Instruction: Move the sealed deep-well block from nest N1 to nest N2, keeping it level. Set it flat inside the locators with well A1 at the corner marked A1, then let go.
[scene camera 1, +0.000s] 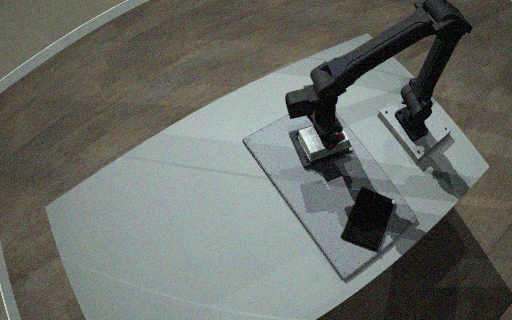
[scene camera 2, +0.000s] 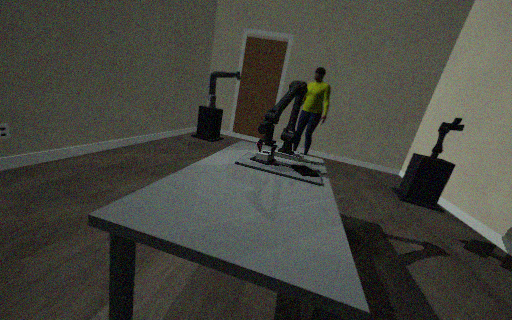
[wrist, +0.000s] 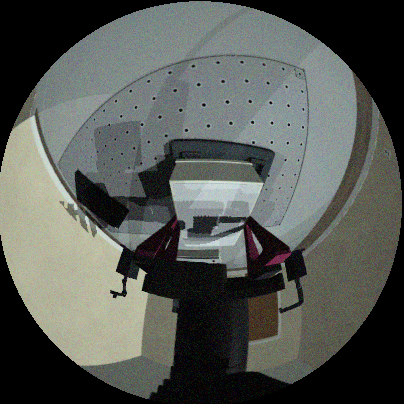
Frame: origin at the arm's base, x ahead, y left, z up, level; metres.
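Seen in the pictures: gripper, fingertip midpoint: (scene camera 1: 324, 137) (wrist: 212, 215); arm's base at its link origin: (scene camera 1: 411, 124) (scene camera 2: 285, 152).
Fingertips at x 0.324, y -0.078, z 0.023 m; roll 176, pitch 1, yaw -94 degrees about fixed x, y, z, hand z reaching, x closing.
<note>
Offsets run from my fingertips to a thing's top centre. Level surfaces: height alone.
The sealed deep-well block @(dx +0.000, dy +0.001, dz +0.016 m) (scene camera 1: 311, 143) (scene camera 2: 264, 155) (wrist: 215, 195), pale with a shiny top, sits level in the dark nest N1 @(dx +0.000, dy -0.009, dz -0.025 m) (scene camera 1: 296, 142) (wrist: 225, 145). My gripper (scene camera 1: 336, 140) (scene camera 2: 267, 146) (wrist: 212, 215) points down over it, with its dark red fingers against two opposite sides, shut on the block. Nest N2 @(dx -0.007, dy +0.274, dz -0.025 m) (scene camera 1: 369, 219) (scene camera 2: 305, 170) (wrist: 100, 200) is a black tray, turned at an angle to N1 and holding no block. A small light mark @(dx -0.100, dy +0.270, dz -0.030 m) (scene camera 1: 394, 202) shows at one corner of N2. Well A1 cannot be made out.
Both nests stand on a grey perforated board @(dx +0.023, dy +0.117, dz -0.042 m) (scene camera 1: 325, 250) (wrist: 215, 90) on the pale table @(dz -0.055 m) (scene camera 1: 175, 225) (scene camera 2: 225, 225). The arm's base plate (scene camera 1: 435, 142) is beside the board. A person in yellow (scene camera 2: 315, 97) stands behind the table. Other arms on black pedestals (scene camera 2: 210, 122) (scene camera 2: 427, 180) stand farther away.
</note>
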